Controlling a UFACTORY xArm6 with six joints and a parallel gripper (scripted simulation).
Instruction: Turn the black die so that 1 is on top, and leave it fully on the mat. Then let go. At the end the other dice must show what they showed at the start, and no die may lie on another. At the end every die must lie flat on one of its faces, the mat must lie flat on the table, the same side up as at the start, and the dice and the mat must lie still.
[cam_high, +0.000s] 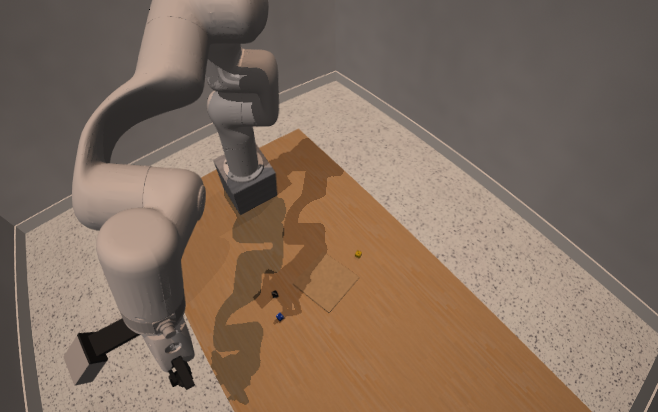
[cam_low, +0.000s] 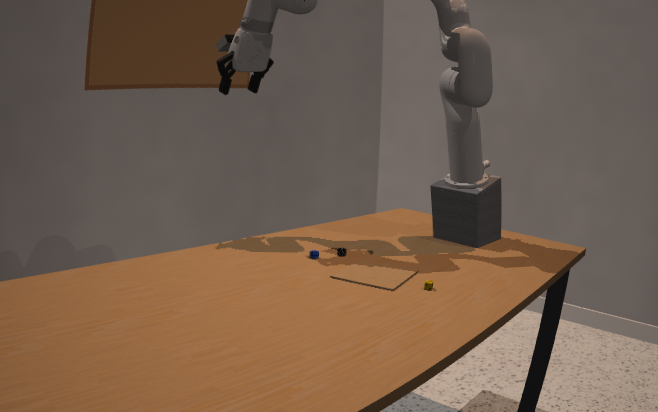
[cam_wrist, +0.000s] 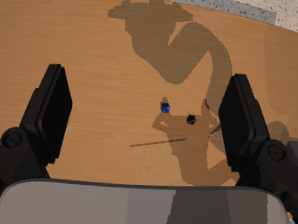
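Right now the blue die is 110 mm behind my hand, 180 mm to the left of it and 370 mm below it. Round my hand: yellow die 170 mm behind, 470 mm to the left, 370 mm below; then tan mat 140 mm behind, 350 mm to the left, 380 mm below; then black die 180 mm behind, 200 mm to the left, 370 mm below.
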